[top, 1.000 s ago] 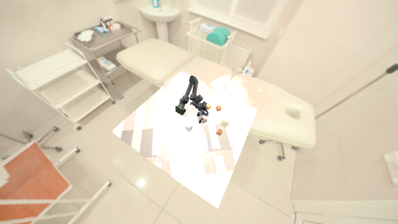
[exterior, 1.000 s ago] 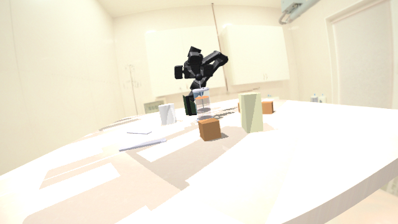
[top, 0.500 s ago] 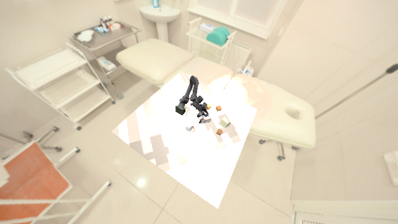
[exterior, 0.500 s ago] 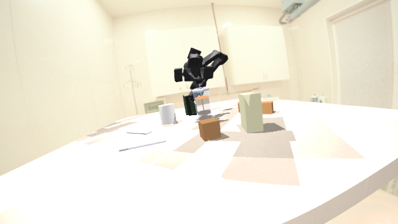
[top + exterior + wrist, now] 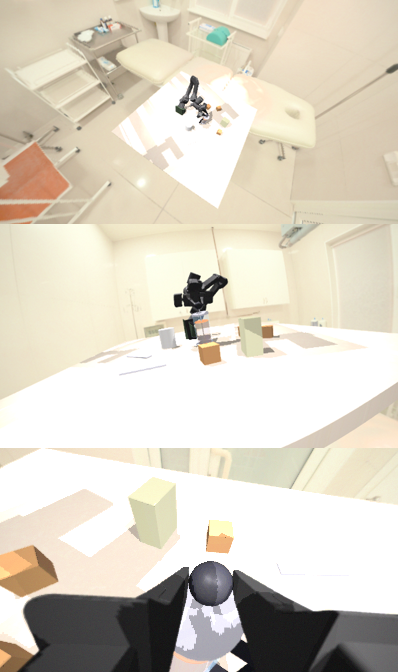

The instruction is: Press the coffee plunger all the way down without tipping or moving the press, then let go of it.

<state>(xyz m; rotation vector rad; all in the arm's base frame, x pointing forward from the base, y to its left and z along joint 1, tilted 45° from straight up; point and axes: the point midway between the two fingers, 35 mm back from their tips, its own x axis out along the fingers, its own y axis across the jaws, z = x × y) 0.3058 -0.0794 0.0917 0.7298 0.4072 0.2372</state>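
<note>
My gripper tip is 3 cm past the coffee press, 1 cm to the left of it and 9 cm above it. Also, from my gripper tip: pale green block: 21 cm ahead, 11 cm to the left, 12 cm below.
</note>
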